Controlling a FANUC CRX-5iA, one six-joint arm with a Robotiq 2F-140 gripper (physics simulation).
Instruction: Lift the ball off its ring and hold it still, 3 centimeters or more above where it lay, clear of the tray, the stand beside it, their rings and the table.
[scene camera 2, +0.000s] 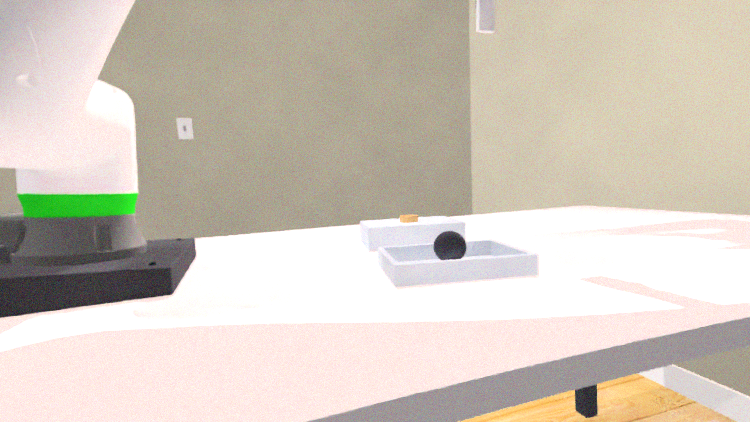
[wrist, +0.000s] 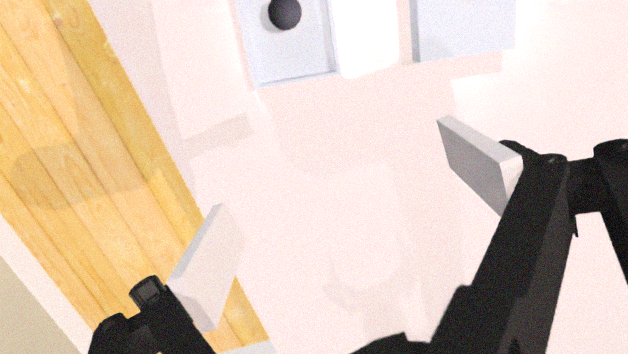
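Pixels of known places: gripper, between the fingertips: (scene camera 2: 515, 14) (wrist: 334, 184); arm's base, origin of its link: (scene camera 2: 85, 255).
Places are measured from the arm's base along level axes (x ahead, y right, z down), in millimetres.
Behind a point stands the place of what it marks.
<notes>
A dark ball (scene camera 2: 450, 245) @(x 514, y 112, z 3 mm) (wrist: 285, 12) @(x 523, y 89, z -14 mm) sits inside a shallow pale tray (scene camera 2: 466, 272) @(x 519, y 156, z 30 mm) (wrist: 300, 60) @(x 587, y 81, z 39 mm). Its ring cannot be made out. A pale block-like stand (scene camera 2: 380, 237) @(x 447, y -84, z 17 mm) (wrist: 465, 25) @(x 573, y -149, z -2 mm) is beside the tray, apart from it, with a small orange piece (scene camera 2: 408, 218) @(x 512, y -132, z -11 mm) on top in the scene view. My gripper (wrist: 334, 184) @(x 641, y 56, z -325 mm) is wide open with nothing between its pads. In the wrist view the ball and tray lie beyond the fingertips, at the top edge. In the scene view one finger pad shows at the top edge, well above the tray and ball.
The white table (scene camera 2: 314, 362) @(x 331, y 330, z 42 mm) (wrist: 320, 135) @(x 708, y 68, z 42 mm) has its front edge near the scene camera. In the wrist view its edge runs along the left, with wooden floor (wrist: 90, 150) beyond. The robot's dark base plate (scene camera 2: 83, 288) @(x 63, y 122, z 20 mm) is at the left in the scene view, with walls behind.
</notes>
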